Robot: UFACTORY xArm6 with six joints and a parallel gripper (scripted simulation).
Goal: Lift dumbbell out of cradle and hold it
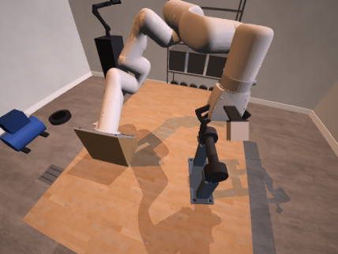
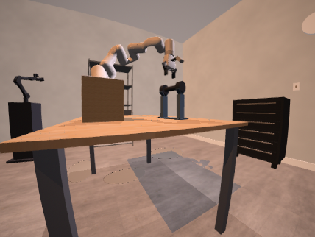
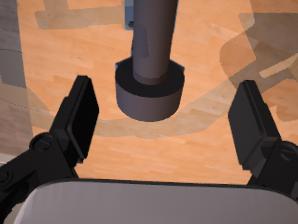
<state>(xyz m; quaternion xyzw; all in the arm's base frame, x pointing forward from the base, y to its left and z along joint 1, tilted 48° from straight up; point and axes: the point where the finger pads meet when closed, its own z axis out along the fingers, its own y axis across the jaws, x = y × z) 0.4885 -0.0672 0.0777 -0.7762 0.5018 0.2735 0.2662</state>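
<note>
Now: the dark dumbbell 10 mm ahead of my hand, 10 mm to the right of it and 100 mm below it. Also, from my hand: blue-grey cradle: 10 mm ahead, 10 mm to the right, 230 mm below.
</note>
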